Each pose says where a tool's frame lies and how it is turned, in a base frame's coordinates. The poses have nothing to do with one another.
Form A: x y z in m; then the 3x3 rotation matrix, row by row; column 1 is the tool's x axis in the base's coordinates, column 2 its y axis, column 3 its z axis. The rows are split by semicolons.
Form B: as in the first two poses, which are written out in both.
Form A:
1: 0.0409 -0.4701 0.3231; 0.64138 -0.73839 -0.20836; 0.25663 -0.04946 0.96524; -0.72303 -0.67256 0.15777
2: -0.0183 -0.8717 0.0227; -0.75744 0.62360 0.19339; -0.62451 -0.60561 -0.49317; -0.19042 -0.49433 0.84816
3: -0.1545 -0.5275 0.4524; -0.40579 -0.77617 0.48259; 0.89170 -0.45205 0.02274; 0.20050 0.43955 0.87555
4: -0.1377 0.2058 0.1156; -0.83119 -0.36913 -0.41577; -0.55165 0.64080 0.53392; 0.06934 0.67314 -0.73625
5: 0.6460 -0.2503 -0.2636; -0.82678 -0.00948 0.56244; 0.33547 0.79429 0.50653; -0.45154 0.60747 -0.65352
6: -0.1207 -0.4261 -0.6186; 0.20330 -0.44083 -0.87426; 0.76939 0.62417 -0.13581; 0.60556 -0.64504 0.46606
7: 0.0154 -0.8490 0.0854; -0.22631 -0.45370 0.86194; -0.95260 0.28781 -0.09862; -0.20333 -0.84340 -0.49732
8: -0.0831 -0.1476 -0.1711; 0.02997 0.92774 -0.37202; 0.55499 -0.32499 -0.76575; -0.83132 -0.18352 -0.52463
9: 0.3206 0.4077 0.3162; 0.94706 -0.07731 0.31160; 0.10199 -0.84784 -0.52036; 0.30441 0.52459 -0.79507
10: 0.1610 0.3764 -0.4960; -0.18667 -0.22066 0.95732; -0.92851 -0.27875 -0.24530; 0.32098 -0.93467 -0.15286
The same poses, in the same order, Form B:
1: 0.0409 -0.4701 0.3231 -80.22 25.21 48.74
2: -0.0183 -0.8717 0.0227 -0.12 40.93 -133.09
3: -0.1545 -0.5275 0.4524 28.57 19.34 114.32
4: -0.1377 0.2058 0.1156 42.66 -148.63 -55.92
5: 0.6460 -0.2503 -0.2636 13.84 138.99 47.28
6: -0.1207 -0.4261 -0.6186 -20.99 -61.01 49.89
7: 0.0154 -0.8490 0.0854 -72.69 103.97 -48.69
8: -0.0831 -0.1476 -0.1711 109.07 86.04 -69.83
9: 0.3206 0.4077 0.3162 145.85 1.00 25.03
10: 0.1610 0.3764 -0.4960 -84.47 77.98 -86.74
